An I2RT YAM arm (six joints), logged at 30 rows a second.
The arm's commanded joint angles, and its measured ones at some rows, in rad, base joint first. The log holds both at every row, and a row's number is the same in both.
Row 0, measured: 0.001 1.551 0.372 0.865 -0.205 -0.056
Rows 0 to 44, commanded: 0.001 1.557 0.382 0.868 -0.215 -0.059; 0.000 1.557 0.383 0.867 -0.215 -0.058; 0.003 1.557 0.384 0.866 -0.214 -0.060; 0.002 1.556 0.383 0.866 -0.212 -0.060; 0.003 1.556 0.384 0.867 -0.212 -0.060; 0.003 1.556 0.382 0.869 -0.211 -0.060; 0.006 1.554 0.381 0.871 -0.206 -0.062; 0.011 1.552 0.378 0.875 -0.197 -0.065; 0.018 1.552 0.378 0.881 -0.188 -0.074; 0.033 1.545 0.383 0.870 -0.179 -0.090; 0.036 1.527 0.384 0.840 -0.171 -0.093; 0.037 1.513 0.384 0.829 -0.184 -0.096; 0.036 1.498 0.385 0.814 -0.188 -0.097; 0.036 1.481 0.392 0.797 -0.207 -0.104; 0.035 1.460 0.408 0.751 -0.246 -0.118; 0.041 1.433 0.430 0.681 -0.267 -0.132; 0.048 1.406 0.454 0.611 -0.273 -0.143; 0.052 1.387 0.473 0.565 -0.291 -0.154; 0.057 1.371 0.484 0.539 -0.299 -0.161; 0.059 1.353 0.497 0.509 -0.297 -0.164; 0.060 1.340 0.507 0.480 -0.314 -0.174; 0.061 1.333 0.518 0.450 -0.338 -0.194; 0.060 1.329 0.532 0.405 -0.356 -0.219; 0.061 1.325 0.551 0.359 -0.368 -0.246; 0.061 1.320 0.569 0.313 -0.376 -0.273; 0.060 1.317 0.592 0.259 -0.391 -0.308; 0.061 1.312 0.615 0.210 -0.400 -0.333; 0.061 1.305 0.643 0.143 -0.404 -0.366; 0.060 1.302 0.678 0.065 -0.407 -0.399; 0.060 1.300 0.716 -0.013 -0.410 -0.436; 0.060 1.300 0.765 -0.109 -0.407 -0.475; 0.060 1.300 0.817 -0.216 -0.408 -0.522; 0.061 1.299 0.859 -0.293 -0.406 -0.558; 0.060 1.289 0.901 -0.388 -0.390 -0.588; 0.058 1.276 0.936 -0.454 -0.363 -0.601; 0.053 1.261 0.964 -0.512 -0.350 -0.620; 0.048 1.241 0.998 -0.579 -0.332 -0.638; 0.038 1.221 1.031 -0.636 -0.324 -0.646; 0.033 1.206 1.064 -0.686 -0.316 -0.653; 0.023 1.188 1.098 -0.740 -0.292 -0.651; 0.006 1.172 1.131 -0.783 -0.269 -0.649; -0.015 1.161 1.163 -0.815 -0.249 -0.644; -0.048 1.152 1.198 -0.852 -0.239 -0.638; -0.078 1.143 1.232 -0.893 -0.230 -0.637; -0.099 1.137 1.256 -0.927 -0.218 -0.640
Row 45, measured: -0.043 1.159 1.171 -0.716 -0.280 -0.619
